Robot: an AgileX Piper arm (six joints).
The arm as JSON. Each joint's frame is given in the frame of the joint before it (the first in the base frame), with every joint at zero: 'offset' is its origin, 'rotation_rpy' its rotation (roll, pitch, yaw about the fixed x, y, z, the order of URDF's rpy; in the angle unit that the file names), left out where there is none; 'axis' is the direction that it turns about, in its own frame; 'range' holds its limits. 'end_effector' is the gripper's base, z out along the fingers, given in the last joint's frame.
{
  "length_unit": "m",
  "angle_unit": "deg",
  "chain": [
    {
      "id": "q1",
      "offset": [
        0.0,
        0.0,
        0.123
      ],
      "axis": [
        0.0,
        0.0,
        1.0
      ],
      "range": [
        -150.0,
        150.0
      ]
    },
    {
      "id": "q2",
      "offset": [
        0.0,
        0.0,
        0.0
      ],
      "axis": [
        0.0,
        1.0,
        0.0
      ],
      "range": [
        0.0,
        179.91
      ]
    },
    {
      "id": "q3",
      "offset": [
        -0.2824,
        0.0,
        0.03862
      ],
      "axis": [
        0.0,
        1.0,
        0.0
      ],
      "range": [
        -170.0,
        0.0
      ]
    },
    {
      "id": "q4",
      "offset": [
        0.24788,
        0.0,
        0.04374
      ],
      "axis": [
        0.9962,
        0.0,
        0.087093
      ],
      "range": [
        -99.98,
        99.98
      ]
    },
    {
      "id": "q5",
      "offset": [
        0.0,
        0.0,
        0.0
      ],
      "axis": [
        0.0,
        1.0,
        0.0
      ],
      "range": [
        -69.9,
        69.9
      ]
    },
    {
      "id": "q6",
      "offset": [
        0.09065,
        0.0,
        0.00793
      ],
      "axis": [
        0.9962,
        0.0,
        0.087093
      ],
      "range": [
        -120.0,
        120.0
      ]
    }
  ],
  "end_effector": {
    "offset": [
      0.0,
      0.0,
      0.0
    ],
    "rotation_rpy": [
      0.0,
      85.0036,
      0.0
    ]
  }
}
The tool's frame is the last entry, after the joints.
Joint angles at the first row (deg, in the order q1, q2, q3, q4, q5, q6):
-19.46 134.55 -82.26 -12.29 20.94 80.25
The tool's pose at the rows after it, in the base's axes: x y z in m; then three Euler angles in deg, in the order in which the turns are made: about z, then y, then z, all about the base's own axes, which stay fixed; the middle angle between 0 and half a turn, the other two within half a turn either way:
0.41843 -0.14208 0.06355 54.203 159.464 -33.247
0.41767 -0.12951 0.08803 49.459 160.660 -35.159
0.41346 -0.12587 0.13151 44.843 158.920 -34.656
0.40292 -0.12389 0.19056 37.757 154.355 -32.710
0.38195 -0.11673 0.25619 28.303 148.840 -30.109
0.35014 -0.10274 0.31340 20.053 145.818 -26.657
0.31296 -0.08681 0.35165 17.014 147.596 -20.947
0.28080 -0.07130 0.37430 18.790 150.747 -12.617
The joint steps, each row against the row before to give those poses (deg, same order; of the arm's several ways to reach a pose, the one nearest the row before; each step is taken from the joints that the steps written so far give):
1.82 -2.92 0.01 0.00 5.37 -0.33
1.71 -3.51 -0.01 0.19 5.06 -1.87
0.42 -6.01 0.00 0.44 4.33 -5.74
0.00 -8.19 0.00 0.00 3.58 -9.88
0.25 -9.53 0.00 0.47 3.82 -13.13
0.57 -9.34 0.00 2.30 5.85 -13.44
0.15 -7.71 0.00 4.84 8.78 -11.27
0.00 -5.58 0.06 5.08 8.48 -7.90

